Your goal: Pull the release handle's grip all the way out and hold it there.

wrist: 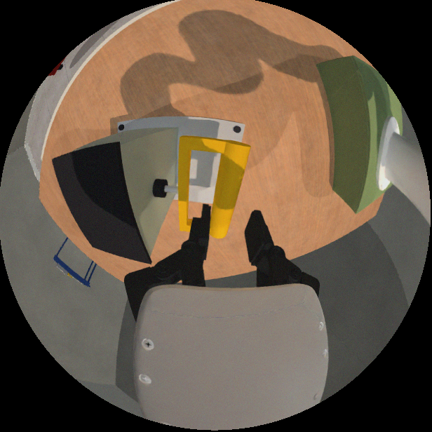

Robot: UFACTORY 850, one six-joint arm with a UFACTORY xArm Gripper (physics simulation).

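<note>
The release handle is a yellow frame [184, 175] with a thick yellow grip [232, 180] on its right side. A short metal rod [171, 189] with a black collar joins it to the side of a grey-green housing [150, 175] with a black face. A gap shows between the frame and the housing. My gripper [228, 218] is partly open, with nothing clamped. Its left fingertip shows over the frame's opening, close to the grip's left side, and hides part of the frame's lower bar. Its right finger stands to the right of the grip, with a gap between them.
The housing sits by a grey mounting plate [150, 123] with dark bolts on the wooden table [280, 165]. A green block [345, 135] with a white round flange and a pale tube stands at the right. A blue-framed object [72, 271] is beyond the table's lower left edge.
</note>
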